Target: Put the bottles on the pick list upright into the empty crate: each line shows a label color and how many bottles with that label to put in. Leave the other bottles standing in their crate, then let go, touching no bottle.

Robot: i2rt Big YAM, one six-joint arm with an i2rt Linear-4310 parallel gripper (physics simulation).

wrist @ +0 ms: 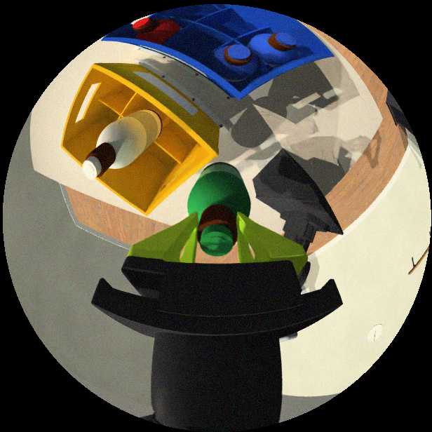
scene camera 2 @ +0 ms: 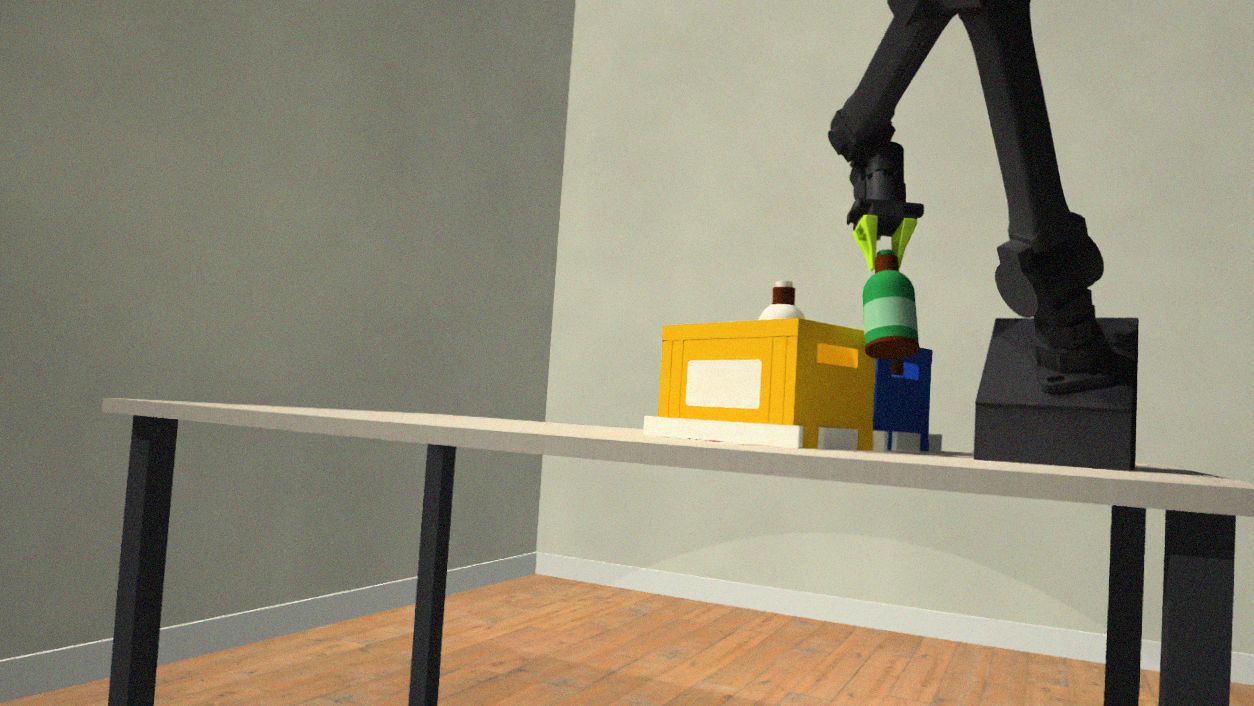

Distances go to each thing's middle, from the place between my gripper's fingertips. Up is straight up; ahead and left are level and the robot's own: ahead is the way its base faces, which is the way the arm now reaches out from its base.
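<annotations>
Green bottle [scene camera 2: 889, 310] at present 30 mm to the left of my hand, 10 mm behind it and 50 mm below it. Also counted from my hand: white bottle [scene camera 2: 783, 300] 150 mm ahead, 10 mm to the right and 90 mm below; white strip [scene camera 2: 789, 436] 80 mm to the left, 220 mm ahead and 250 mm below.
</annotations>
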